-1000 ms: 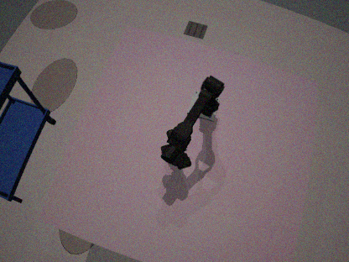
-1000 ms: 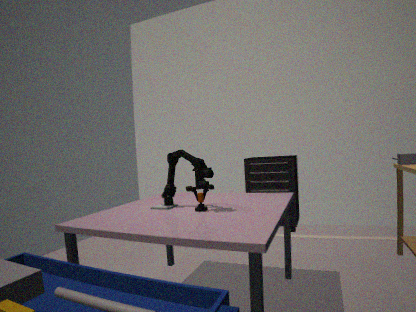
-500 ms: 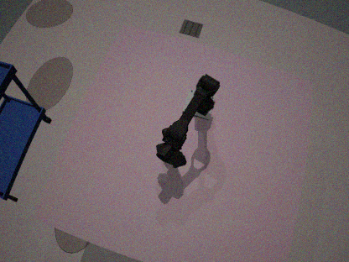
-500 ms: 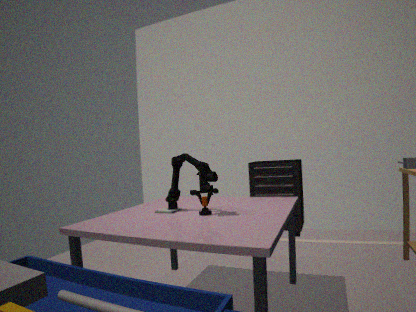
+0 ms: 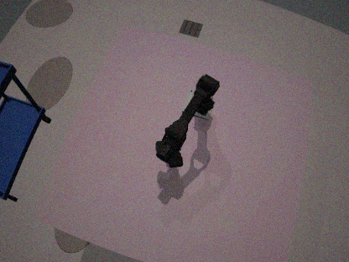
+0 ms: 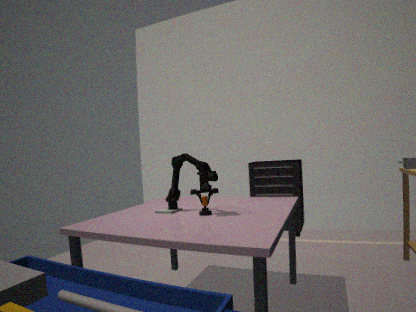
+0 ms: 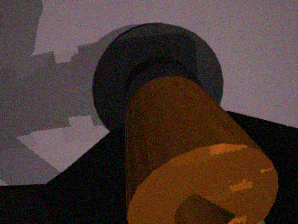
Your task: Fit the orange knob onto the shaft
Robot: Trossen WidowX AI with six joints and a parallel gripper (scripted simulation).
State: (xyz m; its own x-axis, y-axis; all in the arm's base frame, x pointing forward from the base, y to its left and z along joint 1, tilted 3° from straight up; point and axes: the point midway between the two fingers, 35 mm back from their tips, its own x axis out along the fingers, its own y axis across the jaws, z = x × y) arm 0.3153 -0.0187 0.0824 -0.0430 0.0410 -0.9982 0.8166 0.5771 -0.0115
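My gripper tip is now 20 mm below the orange knob. Round my gripper tip: dark round pedestal (40 mm below).
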